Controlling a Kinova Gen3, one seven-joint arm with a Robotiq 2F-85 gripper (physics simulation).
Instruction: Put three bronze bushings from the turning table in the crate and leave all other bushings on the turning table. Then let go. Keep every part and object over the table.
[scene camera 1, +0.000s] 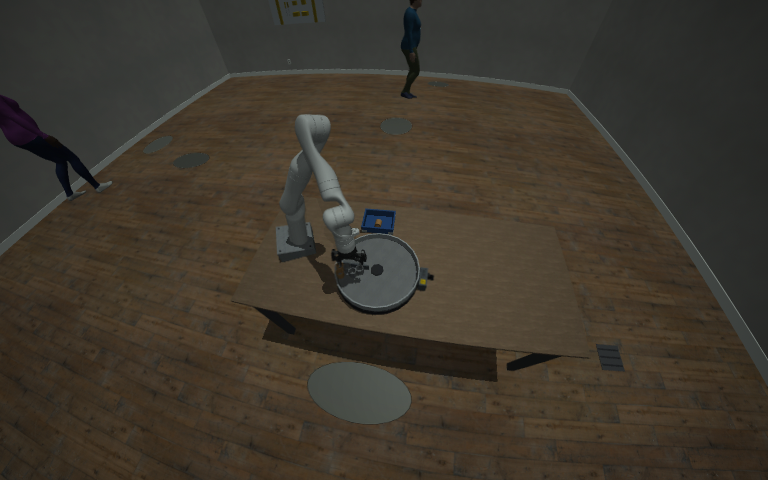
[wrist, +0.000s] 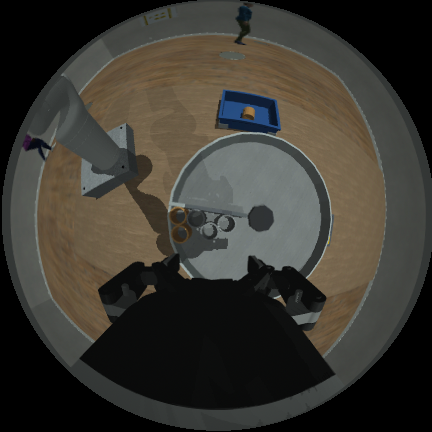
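Where they show: gripper, fingertip midpoint: (scene camera 1: 350, 264) (wrist: 213, 262); arm's base, link origin: (scene camera 1: 299, 238) (wrist: 107, 156).
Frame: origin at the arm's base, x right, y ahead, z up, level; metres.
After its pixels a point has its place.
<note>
The turning table (scene camera 1: 396, 283) @[y 0.561, x 0.213, z -0.010 m] (wrist: 295, 175) @[y 0.556, x 0.024, z -0.010 m] is a round grey dish with a raised rim. In the wrist view two bronze bushings stand at its left rim, one (wrist: 178, 216) just behind the other (wrist: 181, 233). Beside them stand a dark grey bushing (wrist: 196, 218) and two light grey bushings (wrist: 226, 223) (wrist: 209, 230). One bronze bushing (scene camera 1: 378, 223) @[y 0.427, x -0.169, z -0.022 m] (wrist: 248, 113) @[y 0.421, x -0.166, z -0.021 m] lies on its side in the blue crate (scene camera 1: 387, 229) @[y 0.485, x -0.124, z -0.016 m] (wrist: 274, 119) @[y 0.511, x -0.175, z -0.030 m], behind the turning table. My gripper (scene camera 1: 349, 266) @[y 0.353, x 0.209, z 0.131 m] (wrist: 213, 262) @[y 0.353, x 0.209, z 0.131 m] is open and empty, above the left part of the turning table.
A thin straight bar (wrist: 215, 209) @[y 0.350, x 0.139, z 0.023 m] runs from the turning table's left rim to its dark hub (scene camera 1: 377, 270) @[y 0.461, x 0.154, z -0.002 m] (wrist: 261, 218) @[y 0.459, x 0.149, z -0.002 m], just behind the bushings. A small grey box with a yellow part (scene camera 1: 423, 279) @[y 0.692, x 0.183, z -0.003 m] sits at the turning table's right side. My arm's base (scene camera 1: 294, 249) @[y -0.004, x 0.078, z 0.006 m] (wrist: 95, 181) @[y -0.023, x 0.083, z 0.009 m] stands to the left.
</note>
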